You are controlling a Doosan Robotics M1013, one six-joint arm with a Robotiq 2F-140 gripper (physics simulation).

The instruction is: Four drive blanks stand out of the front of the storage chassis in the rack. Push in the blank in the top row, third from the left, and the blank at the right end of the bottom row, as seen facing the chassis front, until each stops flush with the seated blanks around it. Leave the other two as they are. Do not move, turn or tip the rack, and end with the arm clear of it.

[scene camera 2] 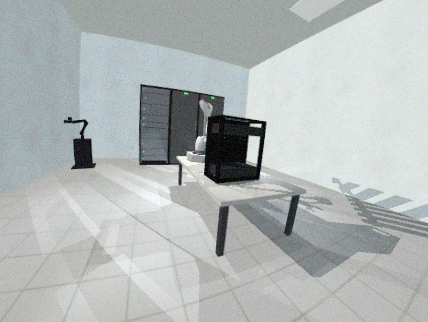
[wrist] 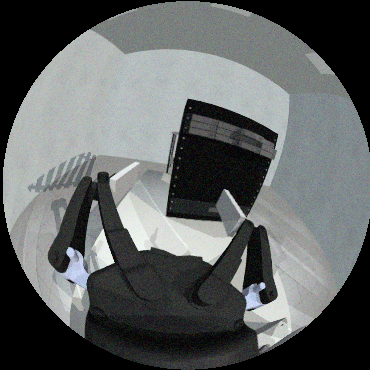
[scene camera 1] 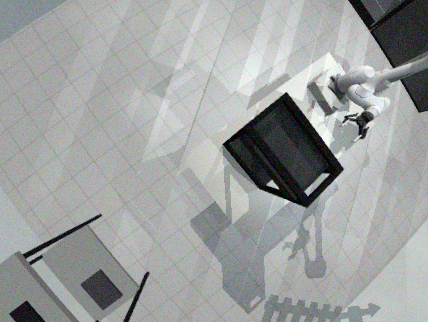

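The black rack [scene camera 1: 315,132] [scene camera 2: 212,150] [wrist: 177,165] stands upright on the table. In the wrist view, the grey storage chassis [wrist: 227,135] spans its upper part, tilted in the picture, with rows of blanks and a dark patch right of its middle. Its lower right end seems to stand out a little; the four raised blanks cannot be told apart surely. My gripper [scene camera 1: 350,129] [wrist: 179,184] is open and empty, in front of the rack and apart from it. In the wrist view, its right fingertip overlaps the picture of the rack's lower part. Scene camera 2 does not show the chassis front.
The pale table [scene camera 2: 240,192] [wrist: 200,235] carries the rack and the arm's base [scene camera 2: 196,156]. Tall dark server cabinets [scene camera 1: 405,45] [scene camera 2: 155,125] stand behind the arm. A black pedestal with a small arm [scene camera 2: 83,152] stands at the far left. Grey furniture [scene camera 1: 75,250] stands at lower left.
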